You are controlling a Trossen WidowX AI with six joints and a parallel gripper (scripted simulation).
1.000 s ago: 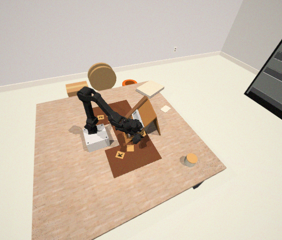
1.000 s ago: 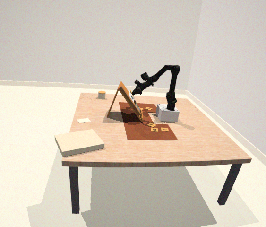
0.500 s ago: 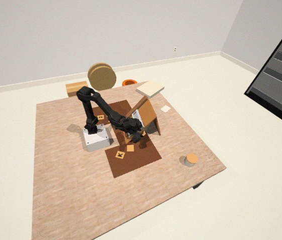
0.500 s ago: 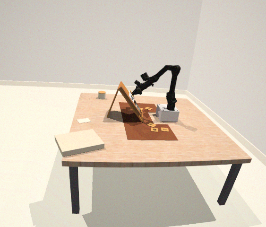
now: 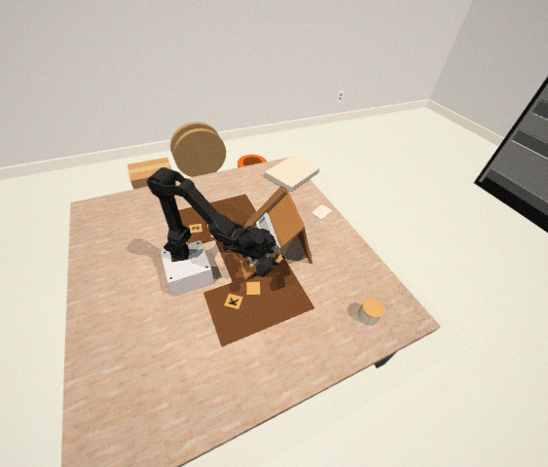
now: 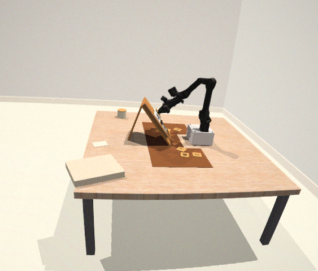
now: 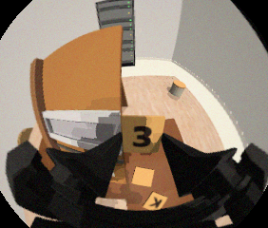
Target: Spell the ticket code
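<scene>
The pale ticket lies 100 mm to the left of my gripper tip, 80 mm below it and 60 mm behind it. The rest, counted from my gripper tip: blank-faced tile (150 mm below, 90 mm behind, 20 mm to the right); tile marked k (180 mm behind, 150 mm below, 70 mm to the right); tile marked 3 (right at my gripper tip).
</scene>
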